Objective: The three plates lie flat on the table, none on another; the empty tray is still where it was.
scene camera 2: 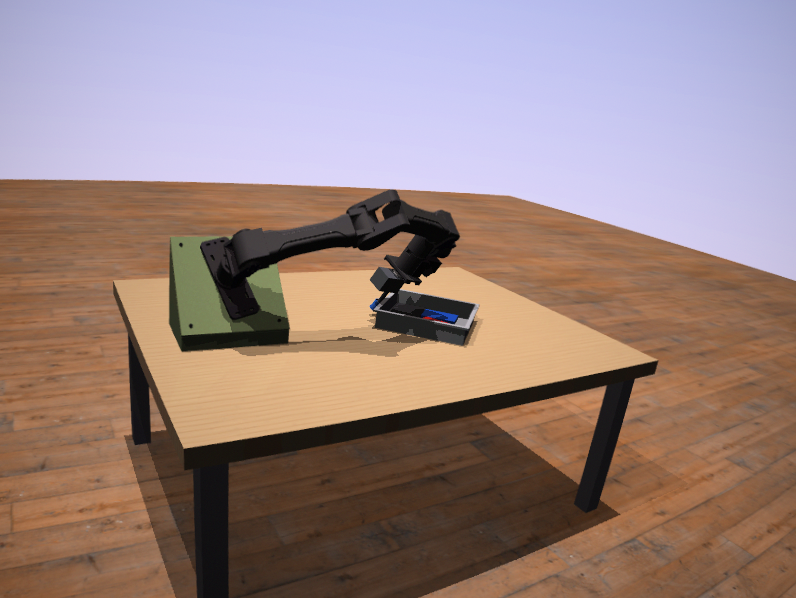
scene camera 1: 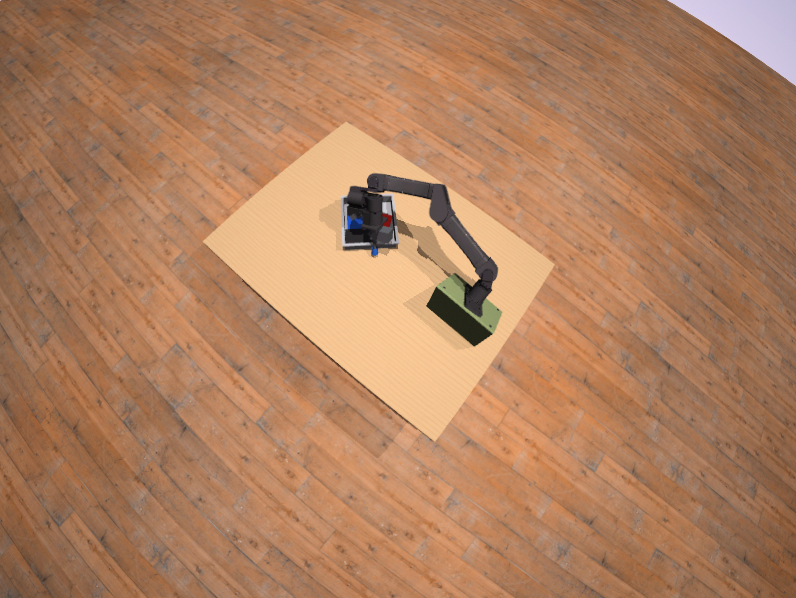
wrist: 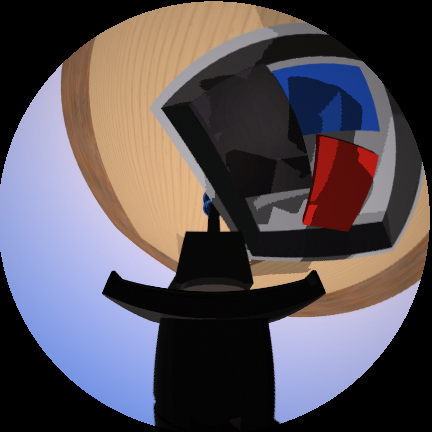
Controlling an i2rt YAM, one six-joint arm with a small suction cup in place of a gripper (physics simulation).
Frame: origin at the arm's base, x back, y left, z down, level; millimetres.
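Seen in the pictures: hand, tool point: (scene camera 1: 374,253) (wrist: 213,197); arm's base, link origin: (scene camera 2: 228,278) (scene camera 1: 472,300).
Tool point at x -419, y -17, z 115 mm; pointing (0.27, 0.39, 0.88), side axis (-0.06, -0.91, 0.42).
Offsets run from my tool point to a thing's top centre. Level surfaces: height alone.
A grey tray {dz -31, dx -99, dy -109 mm} (scene camera 1: 370,245) (scene camera 2: 417,326) (wrist: 322,241) stands on the table and holds three plates. A blue plate {dz +6, dx -160, dy -93 mm} (scene camera 1: 352,222) (scene camera 2: 442,315) (wrist: 330,100) and a red plate {dz +5, dx -76, dy -142 mm} (scene camera 1: 386,220) (wrist: 340,181) lie side by side in one half. A dark plate {dz +6, dx -88, dy -32 mm} (wrist: 250,120) fills the other half, and its edge seems to overlap the blue one. My suction cup (scene camera 1: 373,253) (scene camera 2: 373,304) (wrist: 206,203), with its blue tip, is low outside the tray, right at the outer wall near a corner. It holds nothing. The arm's wrist hangs over the tray and hides part of it in scene camera 1.
The arm's green base block (scene camera 1: 463,309) (scene camera 2: 192,301) stands on the tan table {dz +19 mm} (scene camera 1: 289,269) (scene camera 2: 359,386), apart from the tray. The table edges lie well away from the tray. A wooden floor surrounds the table.
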